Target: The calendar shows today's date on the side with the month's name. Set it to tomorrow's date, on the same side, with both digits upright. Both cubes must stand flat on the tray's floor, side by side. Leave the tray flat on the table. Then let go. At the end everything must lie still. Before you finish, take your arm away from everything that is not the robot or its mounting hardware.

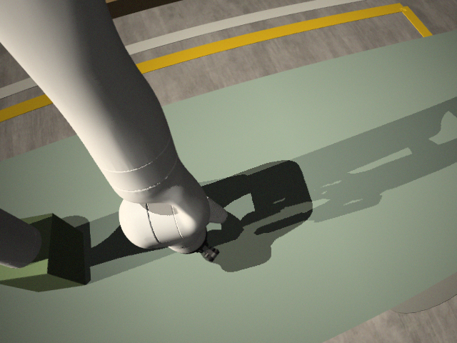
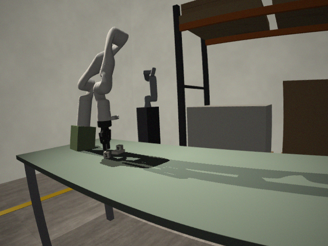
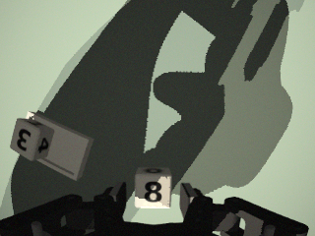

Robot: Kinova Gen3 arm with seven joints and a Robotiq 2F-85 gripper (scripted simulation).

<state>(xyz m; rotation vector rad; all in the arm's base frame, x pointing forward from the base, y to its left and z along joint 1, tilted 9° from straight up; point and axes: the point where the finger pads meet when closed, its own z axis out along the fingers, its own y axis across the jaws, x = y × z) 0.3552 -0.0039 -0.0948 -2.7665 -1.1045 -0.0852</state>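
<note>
The white cube is 4 cm below my hand. Round my hand: white tray: 10 cm to the left, 5 cm below, 5 cm behind.
</note>
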